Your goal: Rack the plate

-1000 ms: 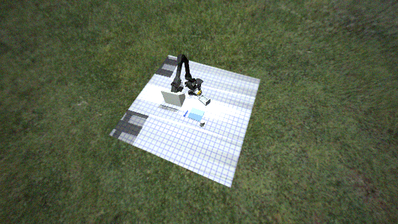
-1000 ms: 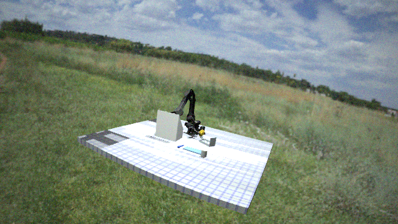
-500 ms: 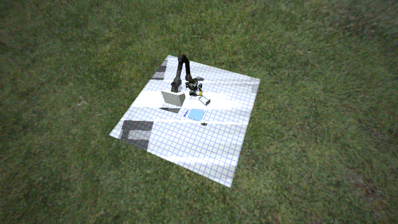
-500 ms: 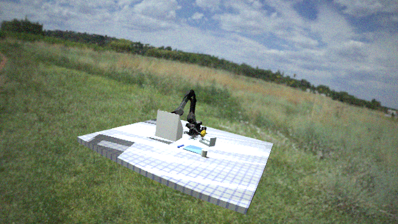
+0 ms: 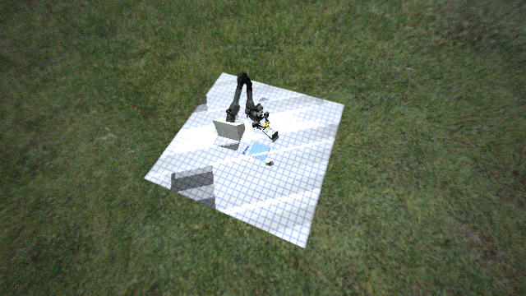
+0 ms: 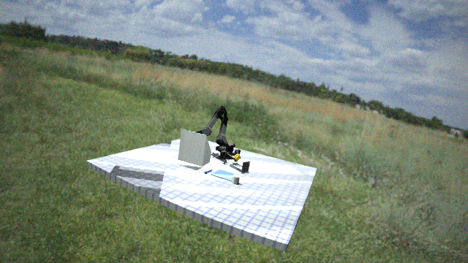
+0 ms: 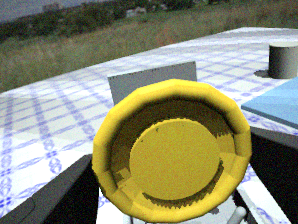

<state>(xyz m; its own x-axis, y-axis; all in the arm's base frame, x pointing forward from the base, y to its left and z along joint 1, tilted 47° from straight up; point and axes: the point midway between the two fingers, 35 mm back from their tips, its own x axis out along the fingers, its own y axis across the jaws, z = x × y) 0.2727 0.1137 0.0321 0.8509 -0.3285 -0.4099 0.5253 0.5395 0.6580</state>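
Right now the black dish rack is 30 mm ahead of my gripper tip, 20 mm to the right of it and 40 mm below it. Round my gripper tip: blue pen 130 mm behind, 250 mm to the right, 60 mm below.
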